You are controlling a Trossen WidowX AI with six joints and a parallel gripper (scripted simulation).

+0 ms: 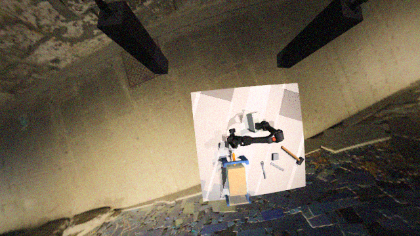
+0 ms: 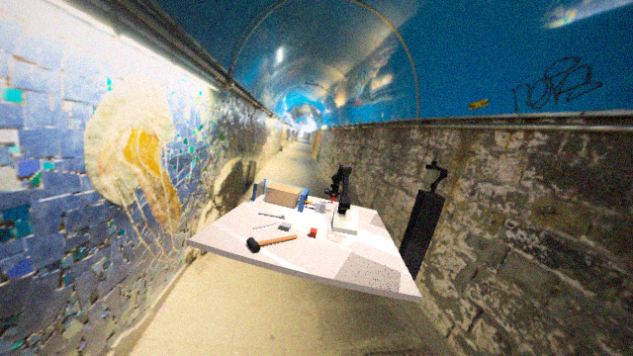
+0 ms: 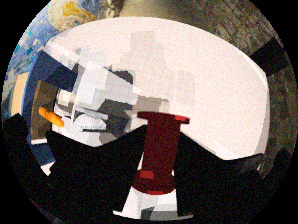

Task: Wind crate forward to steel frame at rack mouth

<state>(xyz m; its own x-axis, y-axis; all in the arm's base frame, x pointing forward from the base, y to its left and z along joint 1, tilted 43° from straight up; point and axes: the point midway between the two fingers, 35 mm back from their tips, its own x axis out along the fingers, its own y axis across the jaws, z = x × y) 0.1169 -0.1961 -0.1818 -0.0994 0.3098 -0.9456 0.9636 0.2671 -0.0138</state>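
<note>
The winch handle is 30 mm to the left of my gripper tip, 30 mm below it and 30 mm ahead of it. From my gripper tip the other things lie so: hand winch (100 mm below, 80 mm ahead, 40 mm to the left); blue steel frame (250 mm ahead, 70 mm to the left, 30 mm below); dark red knob (20 mm to the left).
</note>
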